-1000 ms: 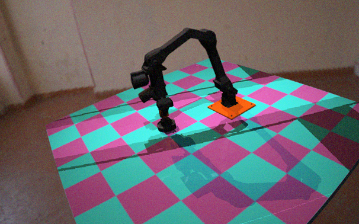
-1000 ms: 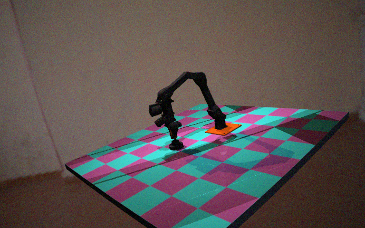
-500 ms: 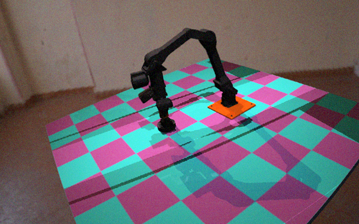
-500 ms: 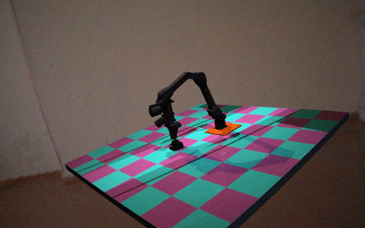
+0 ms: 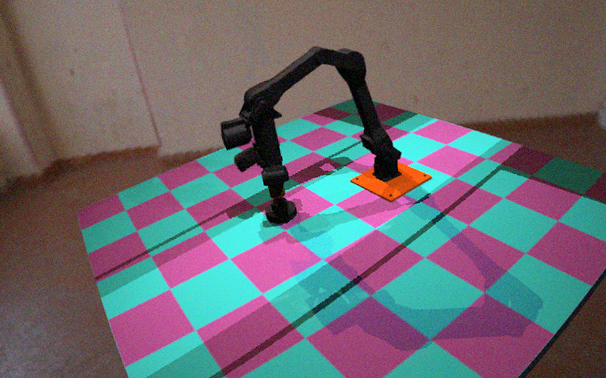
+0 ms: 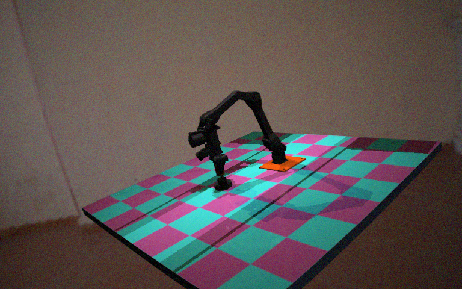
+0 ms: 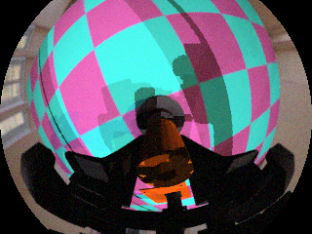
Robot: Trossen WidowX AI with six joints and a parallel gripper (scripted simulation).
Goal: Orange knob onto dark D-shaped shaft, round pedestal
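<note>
Now: the orange knob 20 mm above my gripper tip. From my gripper tip the other things lie so: round pedestal 40 mm below.
</note>
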